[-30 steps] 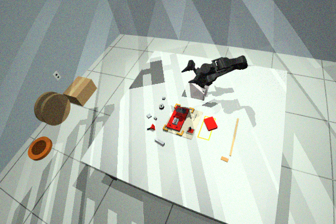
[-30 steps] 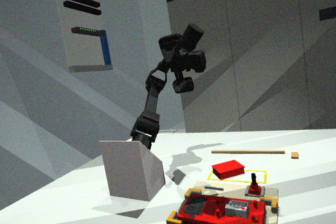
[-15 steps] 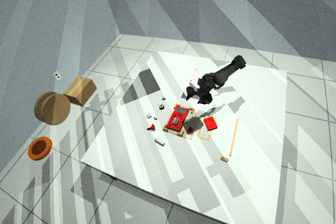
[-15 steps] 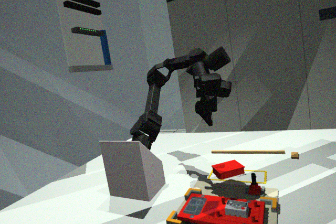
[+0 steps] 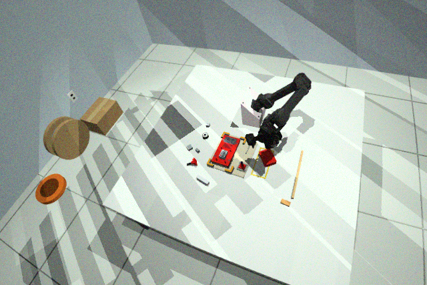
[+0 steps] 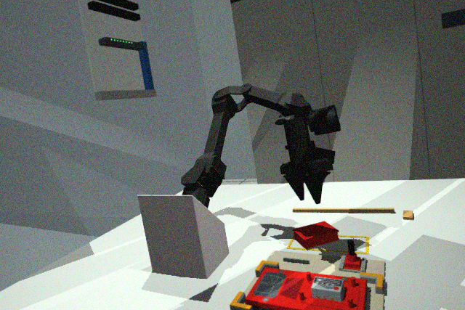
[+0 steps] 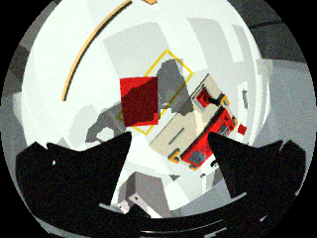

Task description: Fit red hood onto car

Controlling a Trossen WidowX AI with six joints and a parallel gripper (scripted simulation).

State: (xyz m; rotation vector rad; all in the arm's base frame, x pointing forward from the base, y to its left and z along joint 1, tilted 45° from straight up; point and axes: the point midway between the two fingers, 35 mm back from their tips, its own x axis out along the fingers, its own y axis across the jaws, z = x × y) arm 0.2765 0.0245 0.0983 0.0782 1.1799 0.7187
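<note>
Right now my gripper tip is 40 mm to the right of the red hood and 100 mm above it. Also, from my gripper tip: grey engine block (40 mm ahead, 210 mm to the right, 90 mm below); wooden stick (60 mm ahead, 210 mm to the left, 110 mm below).
</note>
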